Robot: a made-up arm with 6 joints.
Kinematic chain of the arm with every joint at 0, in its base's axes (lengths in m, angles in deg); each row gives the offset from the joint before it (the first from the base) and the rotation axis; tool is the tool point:
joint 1: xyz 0 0 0.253 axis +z
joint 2: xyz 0 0 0 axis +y
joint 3: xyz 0 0 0.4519 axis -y
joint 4: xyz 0 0 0 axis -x
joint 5: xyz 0.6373 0 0 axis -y
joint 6: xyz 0 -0.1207 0 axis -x
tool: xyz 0 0 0
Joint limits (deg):
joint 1: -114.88..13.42
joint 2: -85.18..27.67
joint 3: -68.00..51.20
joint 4: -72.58..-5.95
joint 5: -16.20..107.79
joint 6: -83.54..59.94
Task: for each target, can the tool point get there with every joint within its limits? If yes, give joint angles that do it. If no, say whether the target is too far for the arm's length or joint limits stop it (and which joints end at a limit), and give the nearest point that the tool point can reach.
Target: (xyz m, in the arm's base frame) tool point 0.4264 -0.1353 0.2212
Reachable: yes | joints -2.50 1.97 -44.49 -14.98 35.74 -40.49
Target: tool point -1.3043 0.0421 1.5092
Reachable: no: too far | nearest point -0.7437 0.0240 0.9693 | short by 0.779 m
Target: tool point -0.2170 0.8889 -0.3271
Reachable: no: joint limits stop it (at a limit: joint 1, joint 2, joint 3) | nearest point -0.0826 -0.0148 0.0288 | short by 0.980 m
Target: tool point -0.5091 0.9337 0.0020
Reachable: no: joint limits stop it (at a limit: joint 2, joint 3, joint 4) | nearest point -0.4361 0.7998 0.7397 | short by 0.753 m
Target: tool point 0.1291 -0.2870 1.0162
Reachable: yes | joints -45.63 -29.89 10.38 -26.11 84.18 -69.37
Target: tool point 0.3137 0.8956 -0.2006
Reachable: no: joint limits stop it (at a limit: joint 1, joint 2, joint 4) | nearest point 0.4233 0.0638 0.0429 | short by 0.874 m
